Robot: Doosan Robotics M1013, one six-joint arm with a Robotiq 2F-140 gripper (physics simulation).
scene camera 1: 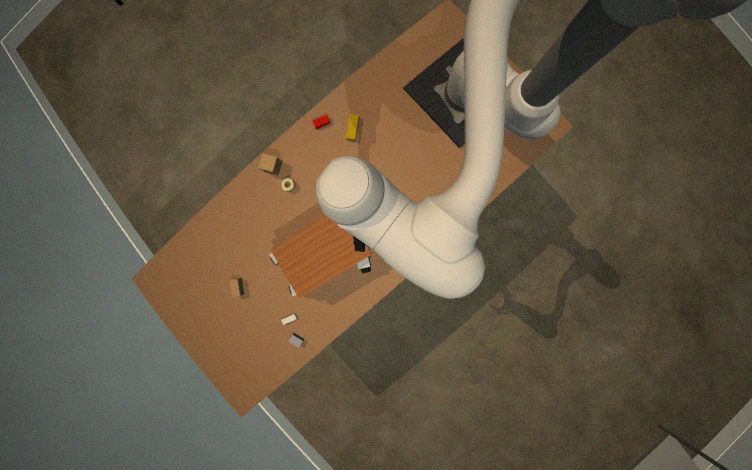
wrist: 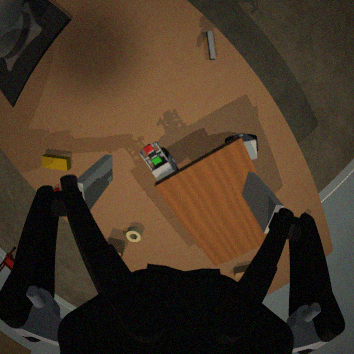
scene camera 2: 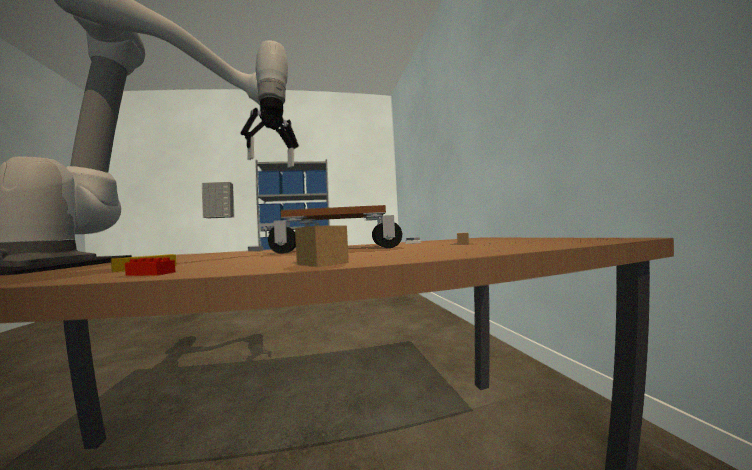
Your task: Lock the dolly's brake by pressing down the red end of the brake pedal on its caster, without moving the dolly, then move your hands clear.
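Places are measured from the arm's base along level axes (x ahead, y left, z up), in centimetres.
Pixels of known places: gripper, fingertip midpoint: [wrist: 179, 174] [scene camera 2: 272, 163]; arm's base, link origin: [scene camera 1: 463, 96] [wrist: 18, 35] [scene camera 2: 38, 262].
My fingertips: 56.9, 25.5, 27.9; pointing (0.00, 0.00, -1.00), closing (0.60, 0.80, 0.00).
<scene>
For each thing: its top centre in the pictures, then the offset to it from my fingertips, as dx, dy, dz. "pt": a spot on its surface instead.
- brake pedal's red end, surface spot: [wrist: 148, 148] pt -0.9, -6.9, -20.3
- green end, surface spot: [wrist: 156, 160] pt +2.2, -6.9, -20.5
- yellow block, top centre: [scene camera 2: 144, 256] [wrist: 53, 163] [scene camera 1: 352, 126] -12.2, -36.4, -27.0
- red brick, top centre: [scene camera 2: 149, 258] [scene camera 1: 320, 120] -2.6, -45.1, -26.9
- wooden cube, top centre: [scene camera 2: 320, 226] [wrist: 111, 255] [scene camera 1: 267, 162] +23.2, -39.5, -23.2
- pale ring, top centre: [wrist: 132, 236] [scene camera 1: 287, 184] +21.2, -29.2, -26.8
- smaller wooden block, top centre: [scene camera 2: 462, 233] [wrist: 242, 273] [scene camera 1: 234, 288] +59.5, -4.3, -25.9
- white block, top centre: [scene camera 1: 288, 319] +47.3, +17.0, -28.1
- grey block, top centre: [scene camera 1: 295, 341] +48.9, +25.6, -27.2
The dolly [scene camera 1: 316, 257] [scene camera 2: 332, 211] [wrist: 210, 205] stands on its casters on the table, its wooden deck level. In the wrist view the brake pedal's red end [wrist: 148, 148] and green end [wrist: 156, 160] show on the caster at one deck corner. In scene camera 1 the arm hides that corner. The pedal's tilt is too small to tell. My gripper [scene camera 2: 270, 157] [wrist: 179, 174] is open and empty, fingers pointing down, well above the dolly deck. In the wrist view the pedal shows between and beyond the fingertips.
On the table [scene camera 1: 188, 271] [scene camera 2: 532, 254] are a yellow block [scene camera 1: 352, 127] [wrist: 56, 162], a red brick [scene camera 1: 321, 121] [scene camera 2: 149, 266], a wooden cube [scene camera 1: 269, 163] [scene camera 2: 321, 245], a pale ring [scene camera 1: 282, 185] [wrist: 128, 236], a smaller wooden block [scene camera 1: 236, 287], a white block [scene camera 1: 288, 319] and a grey block [scene camera 1: 296, 340].
</scene>
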